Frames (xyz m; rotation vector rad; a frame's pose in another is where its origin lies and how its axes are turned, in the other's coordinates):
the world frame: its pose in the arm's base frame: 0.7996 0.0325 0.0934 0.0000 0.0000 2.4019
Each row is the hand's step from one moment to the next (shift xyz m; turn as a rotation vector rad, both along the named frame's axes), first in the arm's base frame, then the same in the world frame.
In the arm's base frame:
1: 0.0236 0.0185 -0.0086 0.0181 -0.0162 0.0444
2: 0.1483 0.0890 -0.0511 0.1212 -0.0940 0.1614
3: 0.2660 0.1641 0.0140 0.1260 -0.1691 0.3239
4: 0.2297 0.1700 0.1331 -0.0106 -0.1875 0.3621
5: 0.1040 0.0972 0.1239 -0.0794 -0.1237 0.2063
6: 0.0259 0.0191 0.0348 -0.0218 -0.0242 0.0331
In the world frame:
1: -0.0050 -0.0296 -0.0086 -0.0243 -0.0002 0.0444
2: -0.0496 -0.1657 -0.0511 -0.1529 -0.0123 0.1614
3: -0.0859 -0.3005 0.0140 -0.2071 0.0400 0.3239
4: -0.0551 -0.2804 0.1331 -0.1186 0.1456 0.3621
5: -0.0113 -0.1419 0.1239 -0.0247 0.1449 0.2063
6: -0.0063 -0.0316 0.0348 -0.0002 0.0326 0.0331

